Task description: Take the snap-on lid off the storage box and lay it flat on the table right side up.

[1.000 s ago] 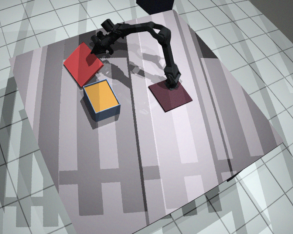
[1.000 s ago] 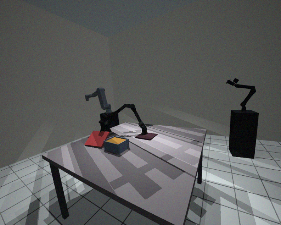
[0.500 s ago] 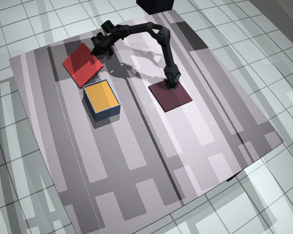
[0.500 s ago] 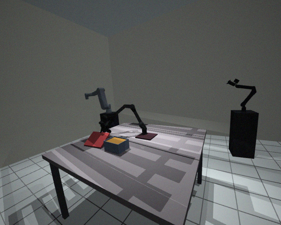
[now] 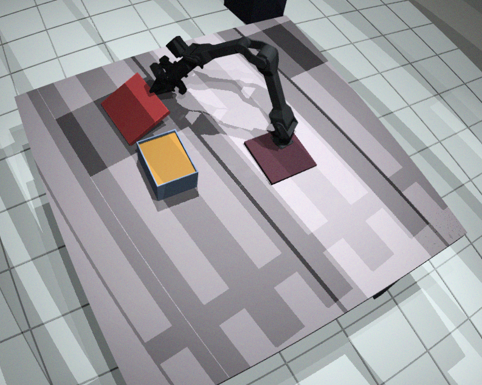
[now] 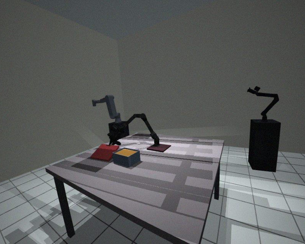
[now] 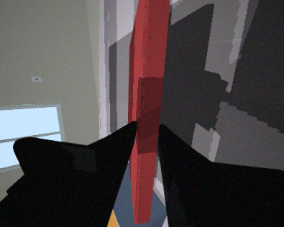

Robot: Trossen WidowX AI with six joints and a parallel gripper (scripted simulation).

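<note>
The red lid is 80 mm ahead of my gripper tip and 30 mm below it. The rest, counted from my gripper tip: storage box (280 mm to the left, 100 mm ahead, 40 mm below).
</note>
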